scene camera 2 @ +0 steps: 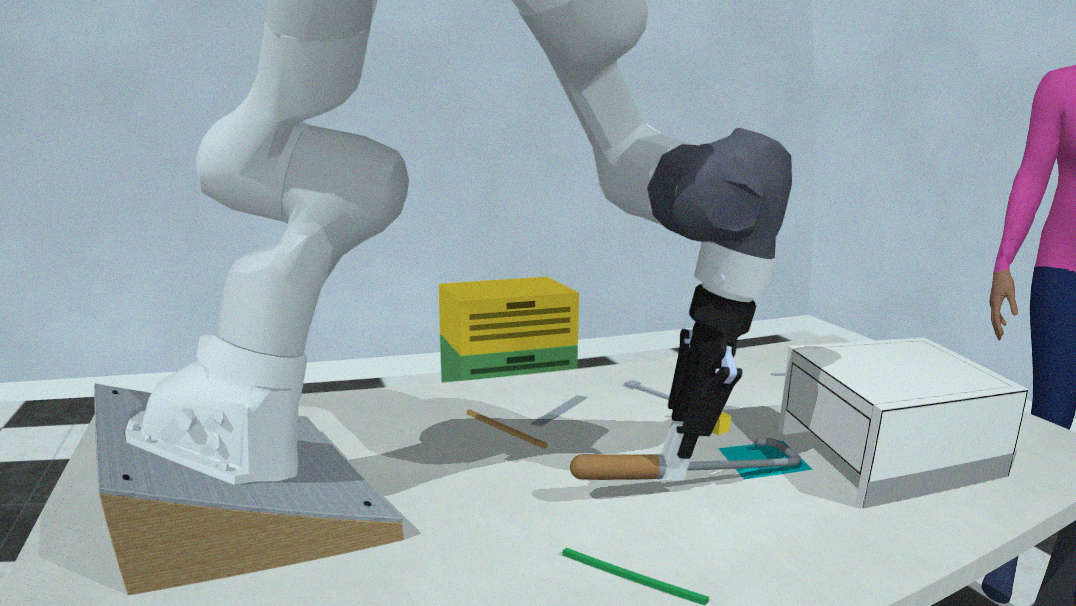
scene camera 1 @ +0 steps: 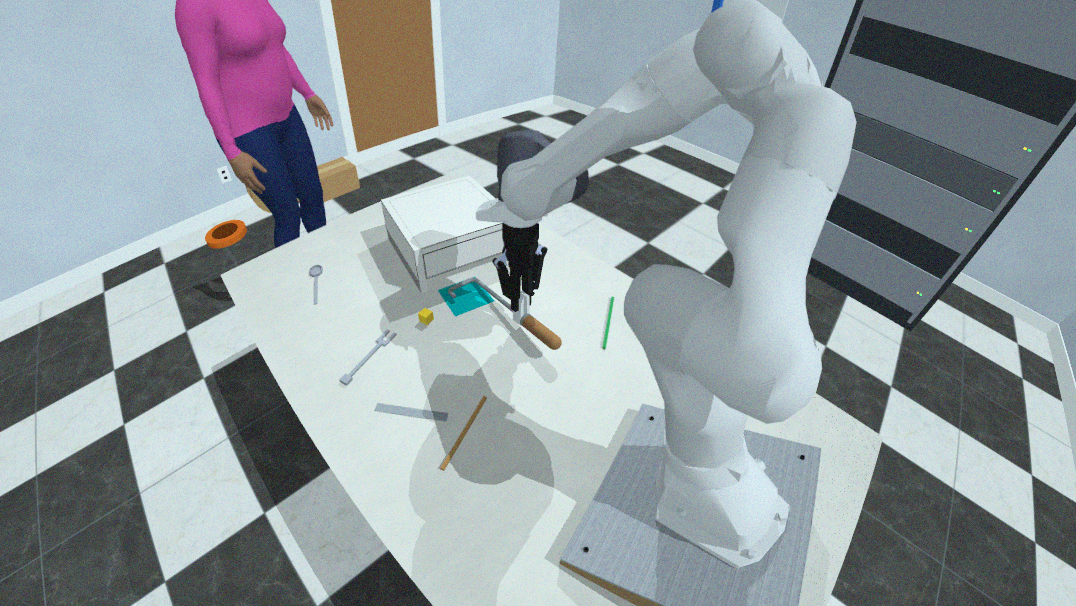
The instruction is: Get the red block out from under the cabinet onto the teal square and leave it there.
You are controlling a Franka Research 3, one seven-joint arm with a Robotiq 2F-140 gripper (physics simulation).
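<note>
My gripper (scene camera 1: 521, 307) (scene camera 2: 680, 451) is shut on a hook tool with a wooden handle (scene camera 1: 542, 331) (scene camera 2: 615, 466), gripping it where the handle meets the grey rod. The tool's shadow lies apart from it, so it is held a little above the table. Its hooked end is over the teal square (scene camera 1: 466, 304) (scene camera 2: 741, 453), in front of the white cabinet (scene camera 1: 440, 210) (scene camera 2: 948, 425). The hook is outside the cabinet. The red block does not show in either view; the space under the cabinet is hidden.
A small yellow block (scene camera 1: 426, 316) (scene camera 2: 722, 423) stands beside the teal square. A grey fork-ended tool (scene camera 1: 366, 359), a spoon-like tool (scene camera 1: 315, 272), a flat grey strip (scene camera 1: 411, 411), a brown stick (scene camera 1: 463, 432) (scene camera 2: 505, 428) and a green stick (scene camera 1: 608, 323) (scene camera 2: 634, 576) lie on the table.
</note>
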